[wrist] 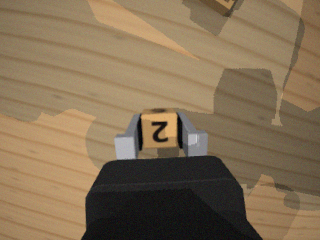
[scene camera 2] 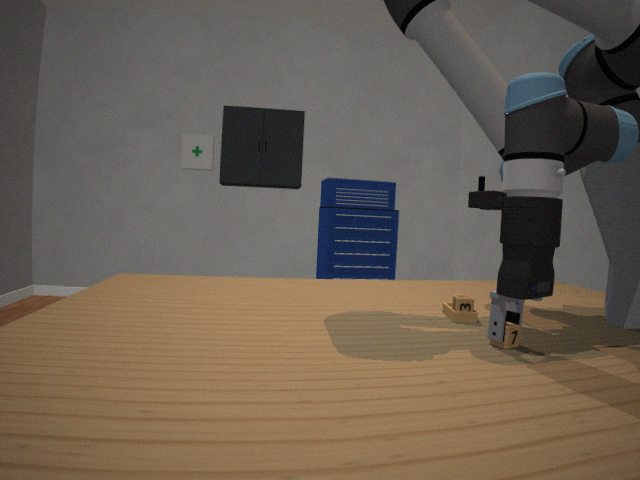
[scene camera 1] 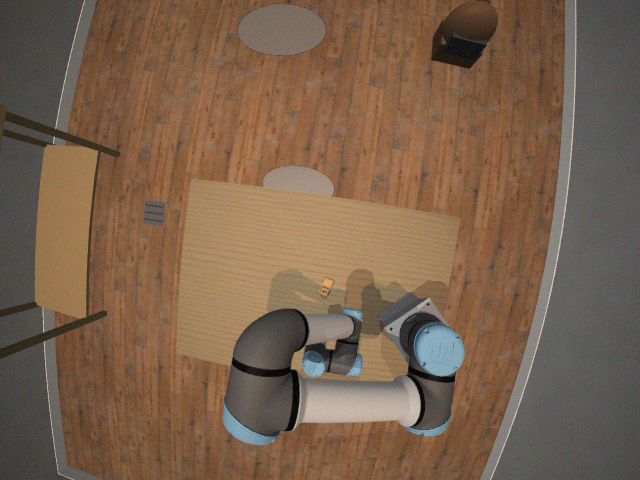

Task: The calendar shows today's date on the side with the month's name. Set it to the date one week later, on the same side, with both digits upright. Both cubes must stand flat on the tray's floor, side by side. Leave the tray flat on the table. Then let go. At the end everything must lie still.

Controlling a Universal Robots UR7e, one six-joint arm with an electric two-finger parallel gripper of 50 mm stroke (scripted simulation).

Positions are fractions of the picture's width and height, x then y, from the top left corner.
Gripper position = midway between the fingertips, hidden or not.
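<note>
There is my gripper (scene camera 2: 0.79, 0.70). The wrist view gives me a look at it as well, with the gripper (wrist: 0.50, 0.52) visible there too.
</note>
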